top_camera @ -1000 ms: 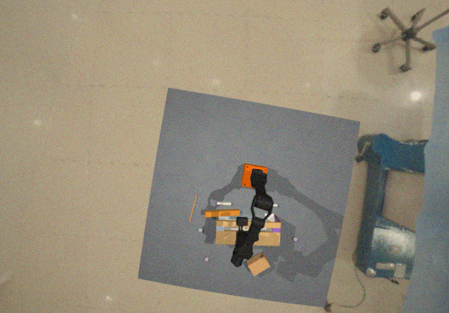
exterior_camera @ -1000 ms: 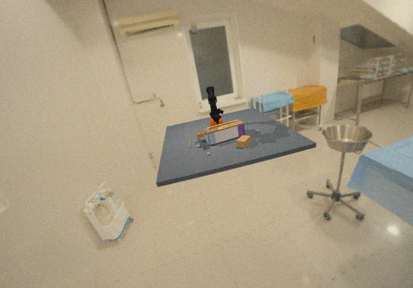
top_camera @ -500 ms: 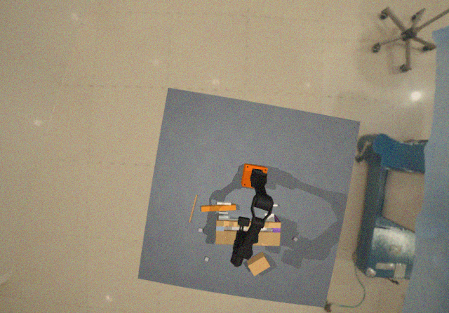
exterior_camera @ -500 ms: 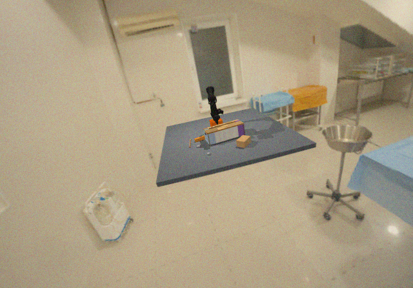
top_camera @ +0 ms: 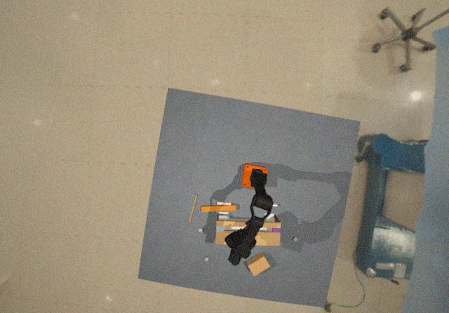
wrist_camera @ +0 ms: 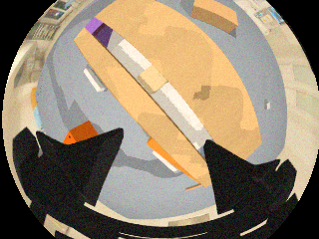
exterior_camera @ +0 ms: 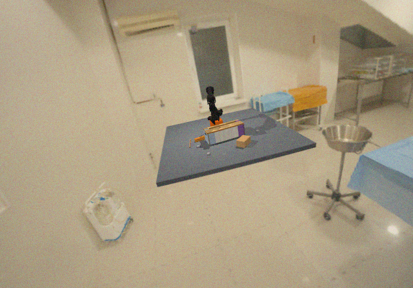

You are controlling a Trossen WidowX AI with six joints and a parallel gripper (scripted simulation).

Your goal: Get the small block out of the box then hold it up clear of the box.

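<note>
The box is 1 cm ahead of my gripper tip, 5 cm to the left of it and 10 cm below it. The rest, counted from my gripper tip: thin stick 2 cm behind, 31 cm to the right, 16 cm below; orange bar 5 cm behind, 14 cm to the right, 14 cm below.
</note>
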